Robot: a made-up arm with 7 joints.
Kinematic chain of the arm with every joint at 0, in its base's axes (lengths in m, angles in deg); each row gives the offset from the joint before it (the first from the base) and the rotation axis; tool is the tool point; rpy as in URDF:
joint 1: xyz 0 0 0 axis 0.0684 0.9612 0.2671
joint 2: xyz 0 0.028 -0.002 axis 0.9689 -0.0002 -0.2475
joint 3: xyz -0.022 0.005 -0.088 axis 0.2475 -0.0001 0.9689
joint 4: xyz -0.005 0 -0.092 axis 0.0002 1 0
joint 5: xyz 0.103 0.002 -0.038 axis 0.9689 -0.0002 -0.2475
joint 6: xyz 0.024 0 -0.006 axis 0.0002 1 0
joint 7: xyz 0.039 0 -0.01 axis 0.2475 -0.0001 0.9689
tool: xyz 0 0 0 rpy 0 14.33 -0.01
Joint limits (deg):
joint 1: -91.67..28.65
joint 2: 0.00..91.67
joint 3: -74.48..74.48
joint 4: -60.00..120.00
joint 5: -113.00..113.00
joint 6: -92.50..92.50
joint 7: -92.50..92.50
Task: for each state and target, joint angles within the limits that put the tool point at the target. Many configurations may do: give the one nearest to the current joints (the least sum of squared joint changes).
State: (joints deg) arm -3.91 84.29 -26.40 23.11 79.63 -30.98 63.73
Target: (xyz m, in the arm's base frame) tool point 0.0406 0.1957 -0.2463
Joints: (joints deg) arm 5.40 62.69 -37.95 20.09 79.58 -32.44 63.73
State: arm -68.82 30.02 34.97 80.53 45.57 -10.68 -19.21
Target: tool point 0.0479 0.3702 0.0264
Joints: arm -46.28 91.67 22.21 92.22 56.89 38.81 -19.21
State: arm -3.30 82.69 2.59 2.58 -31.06 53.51 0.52
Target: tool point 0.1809 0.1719 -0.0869
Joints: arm -9.25 74.08 -3.88 -18.70 -34.13 50.28 0.52
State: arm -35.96 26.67 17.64 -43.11 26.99 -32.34 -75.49
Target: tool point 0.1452 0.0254 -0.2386
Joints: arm -3.56 4.92 -4.84 8.45 31.05 -22.68 -75.49
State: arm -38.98 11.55 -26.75 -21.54 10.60 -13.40 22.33
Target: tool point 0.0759 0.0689 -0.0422
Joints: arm -0.06 16.47 17.19 -60.00 -1.52 -39.92 22.33
